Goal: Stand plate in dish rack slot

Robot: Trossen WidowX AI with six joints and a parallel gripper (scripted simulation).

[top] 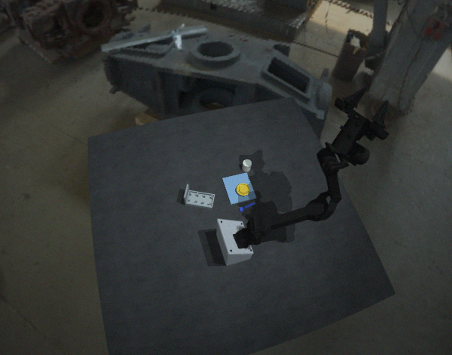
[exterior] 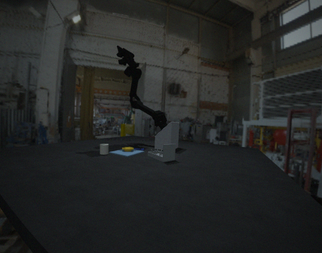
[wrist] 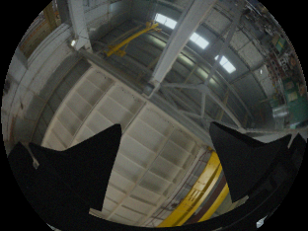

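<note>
Now: the yellow plate 20 cm ahead of my gripper tip, 26 cm to the left of it and 75 cm below it. Round my gripper tip: light blue mat 23 cm ahead, 27 cm to the left, 76 cm below; then blue spoon 12 cm ahead, 29 cm to the left, 76 cm below; then white cup 32 cm ahead, 19 cm to the left, 74 cm below.
</note>
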